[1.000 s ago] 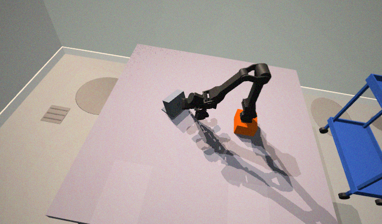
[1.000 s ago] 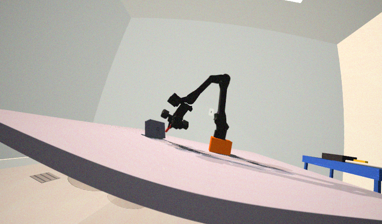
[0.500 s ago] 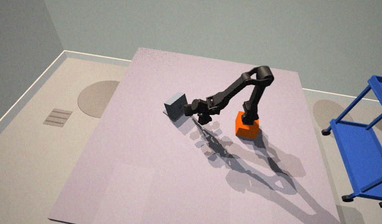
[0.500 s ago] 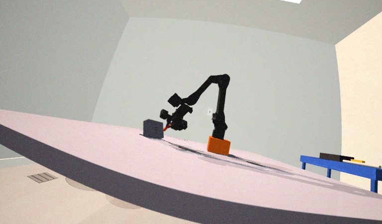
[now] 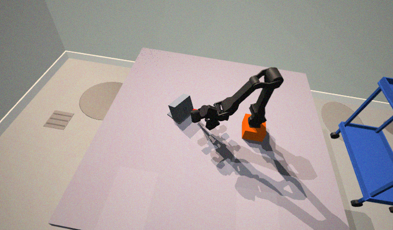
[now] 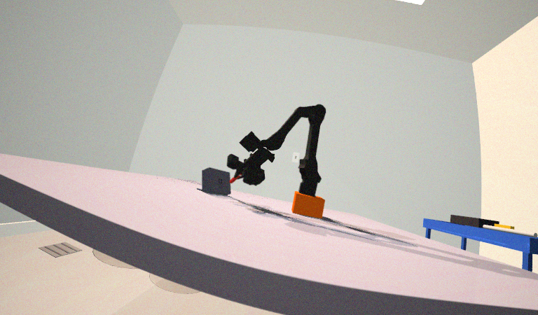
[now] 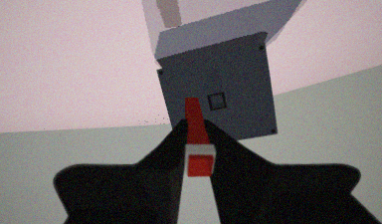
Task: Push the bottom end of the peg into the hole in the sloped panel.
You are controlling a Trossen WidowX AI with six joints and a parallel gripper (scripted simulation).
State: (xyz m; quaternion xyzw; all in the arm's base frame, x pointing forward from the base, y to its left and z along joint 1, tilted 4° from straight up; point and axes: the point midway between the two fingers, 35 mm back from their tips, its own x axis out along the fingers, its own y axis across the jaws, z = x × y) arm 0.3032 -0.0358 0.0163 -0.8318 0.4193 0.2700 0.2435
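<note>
Now: the sloped panel 9 cm ahead of my gripper tip, 5 cm to the right of it and 4 cm below it. Also, from my gripper tip: red square peg 1 cm to the left, 1 cm behind, 1 cm above.
</note>
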